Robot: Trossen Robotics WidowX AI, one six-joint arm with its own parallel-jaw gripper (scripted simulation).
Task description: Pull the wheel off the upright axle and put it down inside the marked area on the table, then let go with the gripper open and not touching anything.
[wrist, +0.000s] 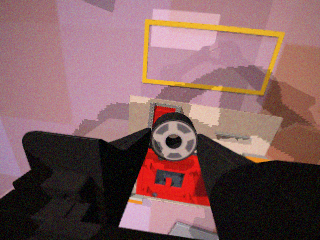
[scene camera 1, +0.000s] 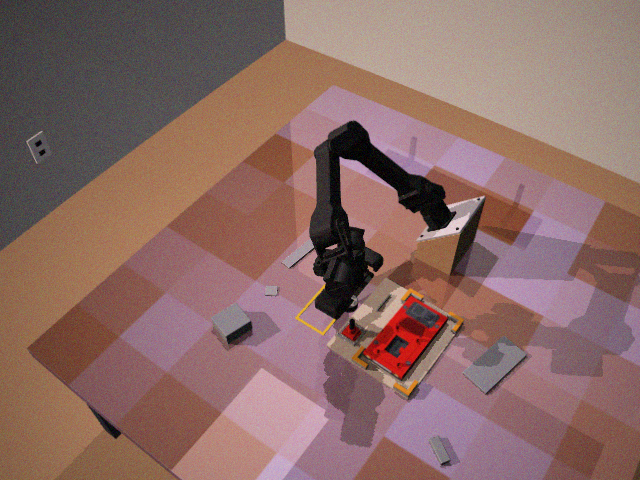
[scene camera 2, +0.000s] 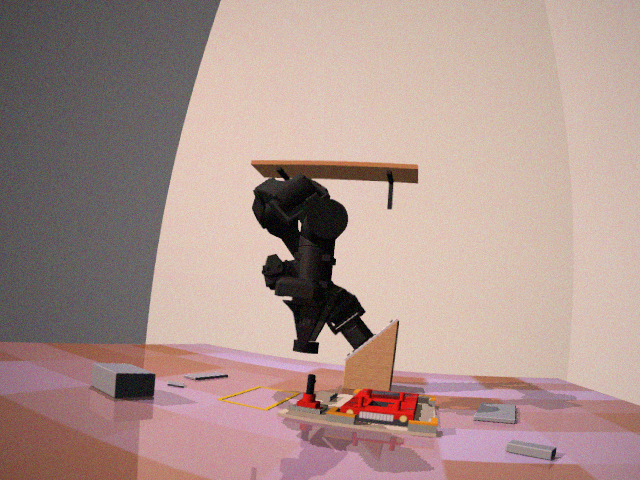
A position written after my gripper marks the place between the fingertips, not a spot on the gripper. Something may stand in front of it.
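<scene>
You'd see my gripper in scene camera 1 (349, 303), and also in scene camera 2 (305, 347), and it's there in the wrist view (173, 135) too.
</scene>
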